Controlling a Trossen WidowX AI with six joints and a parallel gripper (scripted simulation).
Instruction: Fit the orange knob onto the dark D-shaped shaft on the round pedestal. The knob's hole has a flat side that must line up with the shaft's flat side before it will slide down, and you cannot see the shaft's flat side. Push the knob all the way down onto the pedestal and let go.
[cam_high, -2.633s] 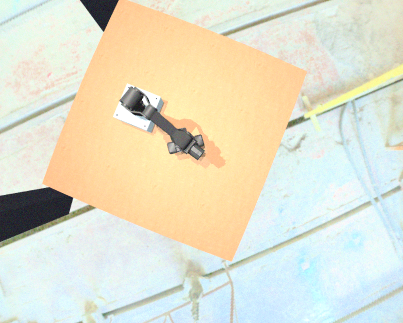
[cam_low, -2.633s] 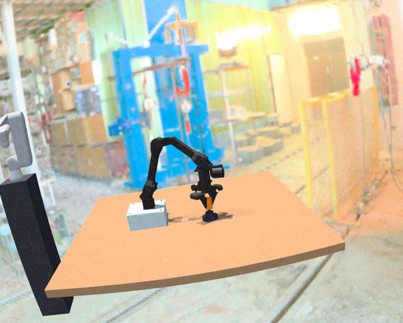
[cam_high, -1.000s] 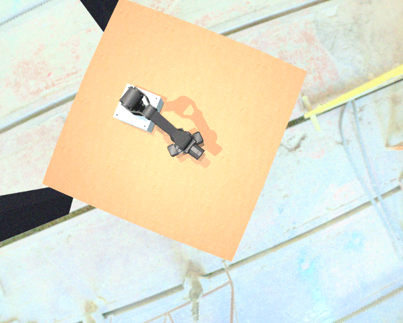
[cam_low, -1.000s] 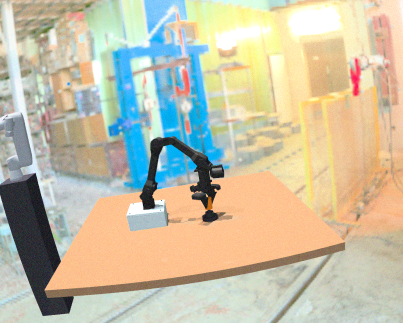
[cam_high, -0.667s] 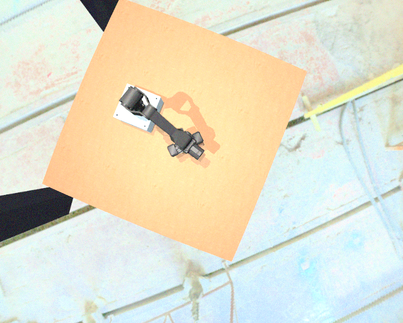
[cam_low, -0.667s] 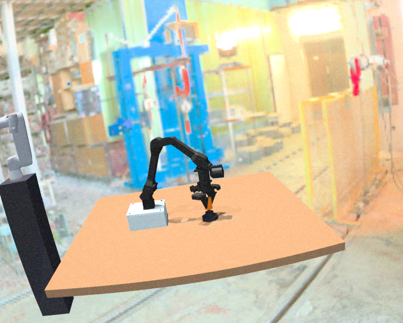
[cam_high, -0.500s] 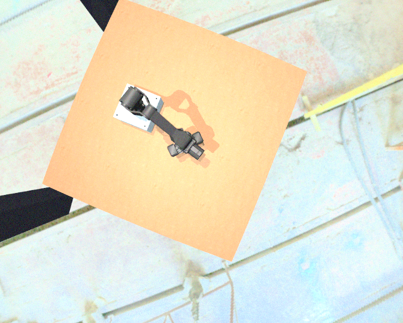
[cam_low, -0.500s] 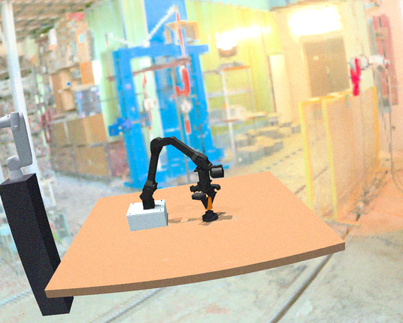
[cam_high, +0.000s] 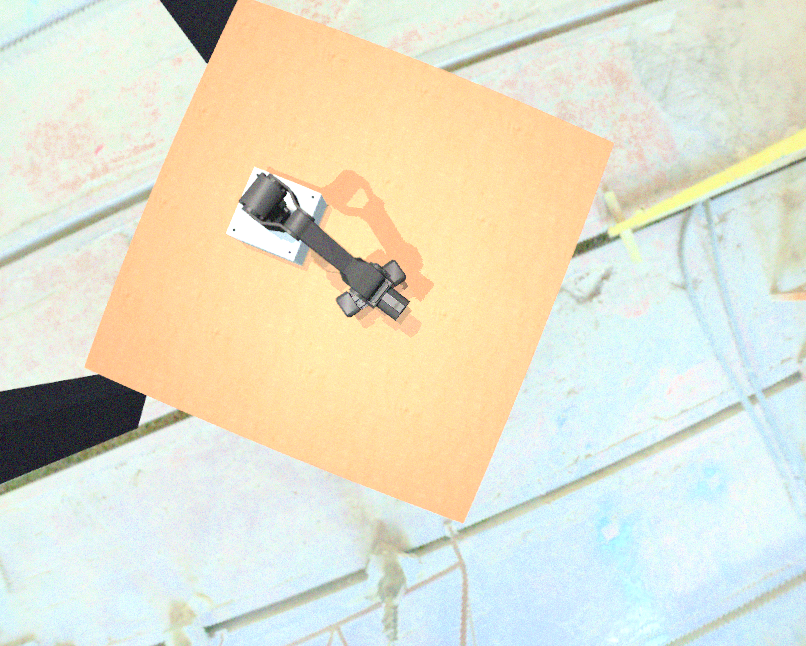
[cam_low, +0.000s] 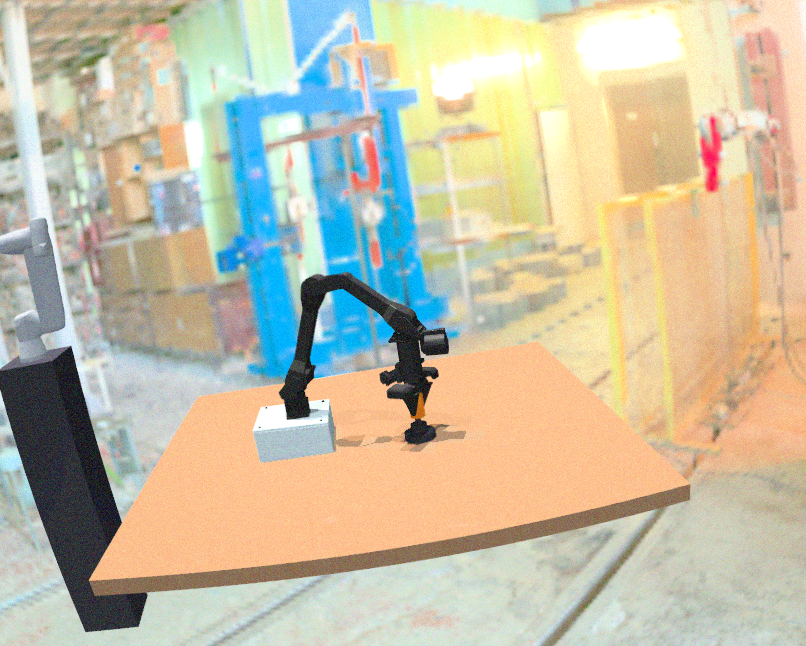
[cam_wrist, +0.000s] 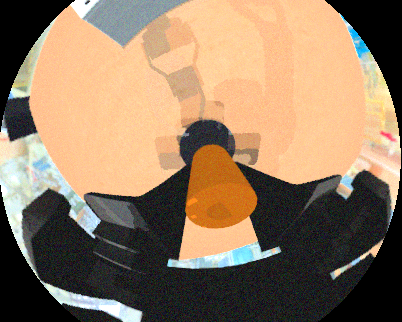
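Now: gripper tip 2 cm below the orange knob. From my gripper tip the other things lie so: dark round pedestal: 4 cm below.
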